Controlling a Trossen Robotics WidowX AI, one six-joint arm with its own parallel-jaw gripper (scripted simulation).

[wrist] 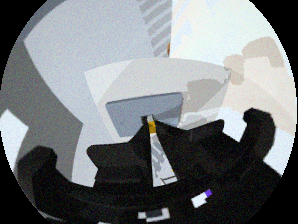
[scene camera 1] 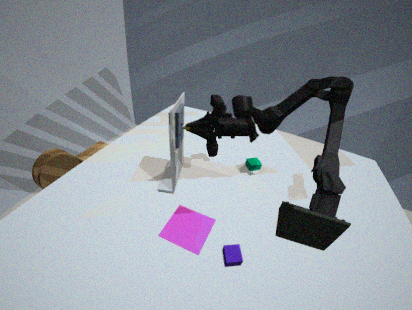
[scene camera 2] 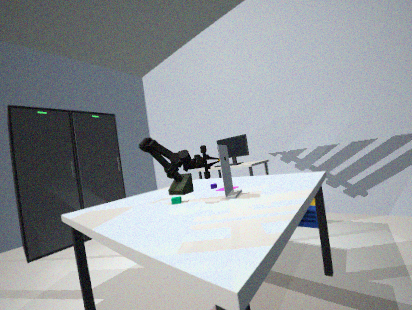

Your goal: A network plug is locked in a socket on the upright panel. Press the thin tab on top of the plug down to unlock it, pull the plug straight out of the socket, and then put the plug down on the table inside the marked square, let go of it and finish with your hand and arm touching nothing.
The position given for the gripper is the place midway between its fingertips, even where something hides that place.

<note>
In view: the gripper [scene camera 1: 185,127], a grey upright panel [scene camera 1: 168,183] and a magenta marked square [scene camera 1: 189,229].
The gripper is seen too in the wrist view [wrist: 150,124]. The grey upright panel is seen too in the wrist view [wrist: 185,93].
</note>
